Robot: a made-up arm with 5 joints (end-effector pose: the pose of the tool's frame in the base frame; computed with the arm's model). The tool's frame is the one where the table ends. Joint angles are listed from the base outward.
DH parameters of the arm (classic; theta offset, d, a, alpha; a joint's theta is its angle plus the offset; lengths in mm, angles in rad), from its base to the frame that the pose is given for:
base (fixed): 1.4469 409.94 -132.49 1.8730
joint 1: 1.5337 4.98 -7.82 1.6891
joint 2: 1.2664 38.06 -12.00 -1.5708
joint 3: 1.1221 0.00 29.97 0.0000
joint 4: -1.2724 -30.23 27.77 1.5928
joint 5: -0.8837 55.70 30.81 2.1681
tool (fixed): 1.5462 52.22 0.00 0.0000
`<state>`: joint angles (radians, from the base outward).
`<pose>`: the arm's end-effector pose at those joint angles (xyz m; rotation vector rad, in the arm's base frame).
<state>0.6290 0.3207 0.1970 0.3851 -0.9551</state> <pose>-0.0105 -0.1221 0.4679 -0.8362 -1.4507 0.7894</pose>
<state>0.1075 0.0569 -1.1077 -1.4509 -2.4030</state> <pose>-0.0109 -0.1154 0.3861 -1.3289 2.2502 0.7147</pose>
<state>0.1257 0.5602 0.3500 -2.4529 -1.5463</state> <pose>-0.0180 -0.1605 0.4209 -1.2404 2.5421 -0.1695</pose>
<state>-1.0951 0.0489 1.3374 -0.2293 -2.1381</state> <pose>-0.0436 -0.1299 0.3721 1.6705 0.6294 -1.1505</pose>
